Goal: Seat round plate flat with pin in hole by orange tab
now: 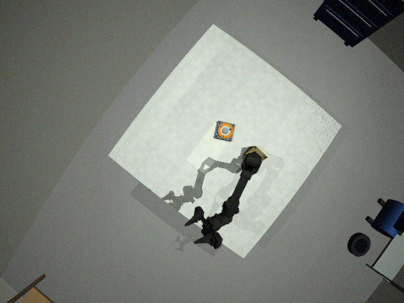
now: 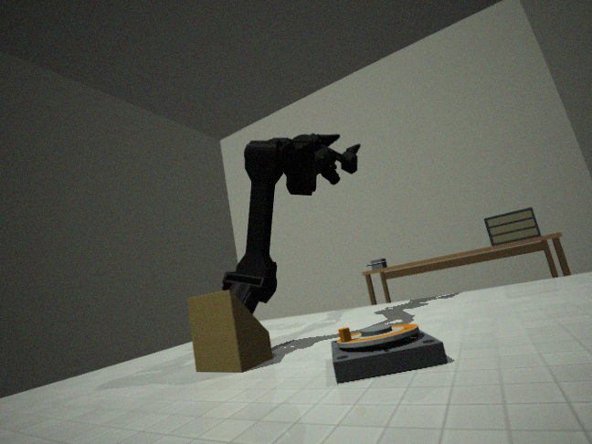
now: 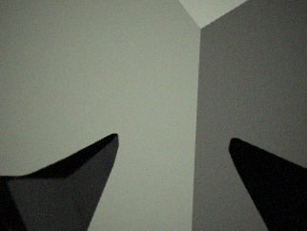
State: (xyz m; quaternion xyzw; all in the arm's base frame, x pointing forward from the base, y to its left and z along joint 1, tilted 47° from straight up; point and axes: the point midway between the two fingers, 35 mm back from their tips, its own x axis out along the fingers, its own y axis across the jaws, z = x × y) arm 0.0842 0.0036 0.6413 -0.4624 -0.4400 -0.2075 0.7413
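The round plate is 15 cm ahead of my gripper tip, 52 cm to the right of it and 49 cm below it. Also, from my gripper tip: dark square base (16 cm ahead, 50 cm to the right, 50 cm below).
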